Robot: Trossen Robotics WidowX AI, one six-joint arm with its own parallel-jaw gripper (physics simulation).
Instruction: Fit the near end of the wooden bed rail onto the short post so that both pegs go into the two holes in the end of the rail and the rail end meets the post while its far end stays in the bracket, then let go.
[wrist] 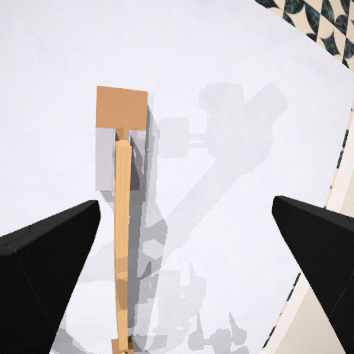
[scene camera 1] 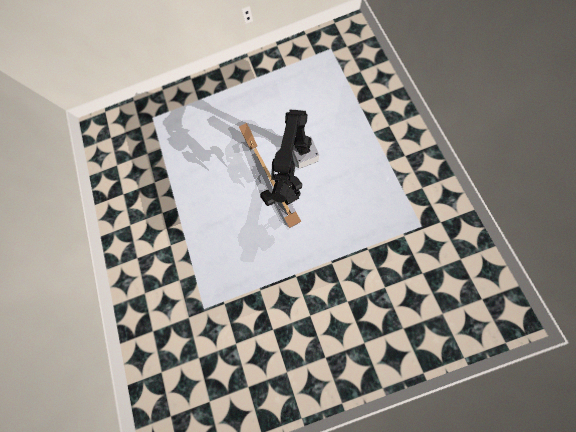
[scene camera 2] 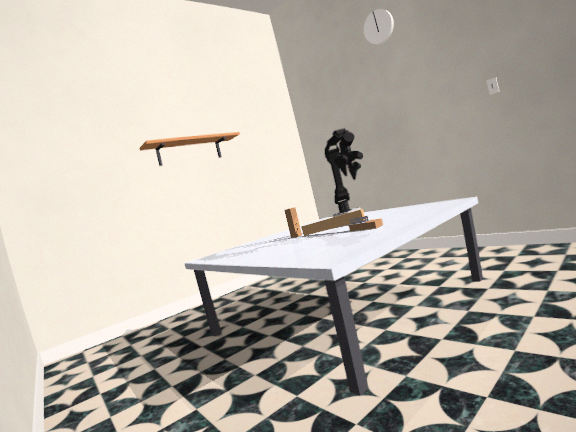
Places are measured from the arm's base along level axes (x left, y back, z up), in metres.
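Pixels of known places: gripper, fingertip midpoint: (wrist: 187, 206) (scene camera 2: 350, 177); arm's base at its link origin: (scene camera 1: 303, 148) (scene camera 2: 345, 211).
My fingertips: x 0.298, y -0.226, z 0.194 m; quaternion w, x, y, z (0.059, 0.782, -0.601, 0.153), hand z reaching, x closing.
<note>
Ahead of a thing's pixels: the offset from my fingertips to its middle. "spot": to the spot under its first point. Level surfaces: height alone.
The wooden rail @(dz -0.222, dx -0.203, dy -0.012 m) (scene camera 1: 262, 164) (scene camera 2: 330, 222) (wrist: 122, 215) lies between an upright wooden post @(spot: dz -0.128, dx -0.461, dy -0.053 m) (scene camera 1: 247, 135) (scene camera 2: 292, 220) and a low wooden block @(dz -0.256, dx +0.014, dy +0.018 m) (scene camera 1: 293, 220) (scene camera 2: 373, 224) (wrist: 121, 107). In the wrist view the rail's upper end sits between the grey bracket walls (wrist: 104, 160) beside the block. In scene camera 2 the rail's other end is close to the post with a narrow gap; pegs and holes are too small to tell. My gripper (scene camera 1: 283, 192) (scene camera 2: 349, 176) (wrist: 187, 206) is open and empty, high above the table, with the rail towards its left finger in the wrist view.
The white table @(dz -0.274 m) (scene camera 1: 350, 200) (scene camera 2: 280, 257) carries these parts and the arm's light base (scene camera 1: 307, 159). The arm's shadows fall across the rail and table. A wooden wall shelf (scene camera 2: 190, 141) hangs away from the table.
</note>
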